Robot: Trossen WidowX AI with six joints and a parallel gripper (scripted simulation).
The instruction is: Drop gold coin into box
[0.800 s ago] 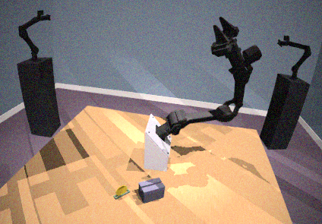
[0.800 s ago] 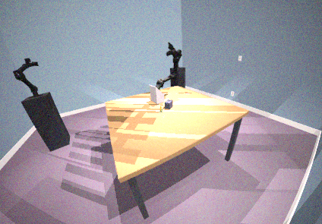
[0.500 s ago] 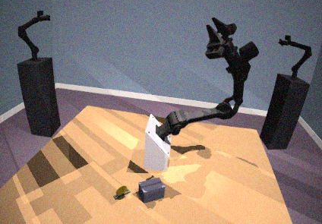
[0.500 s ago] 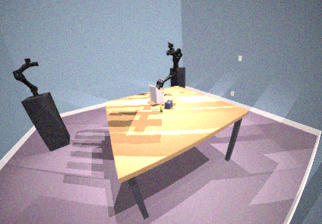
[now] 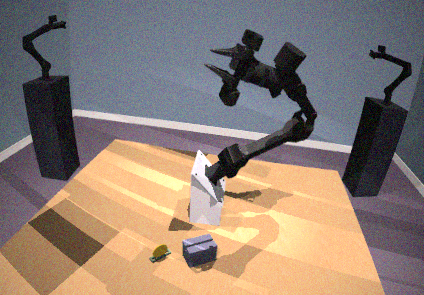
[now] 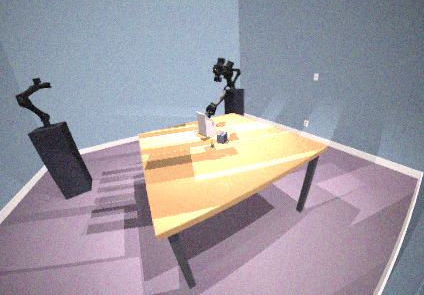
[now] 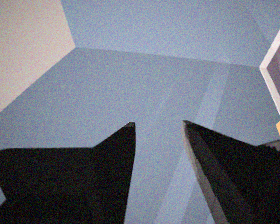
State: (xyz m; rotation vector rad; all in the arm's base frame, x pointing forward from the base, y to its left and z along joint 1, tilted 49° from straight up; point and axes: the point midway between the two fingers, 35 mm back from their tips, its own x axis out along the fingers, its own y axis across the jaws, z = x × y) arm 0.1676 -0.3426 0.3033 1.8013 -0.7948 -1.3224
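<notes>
Right now my gripper tip is 50 mm short of the gold coin, 110 mm to the left of it and 580 mm above it.
</notes>
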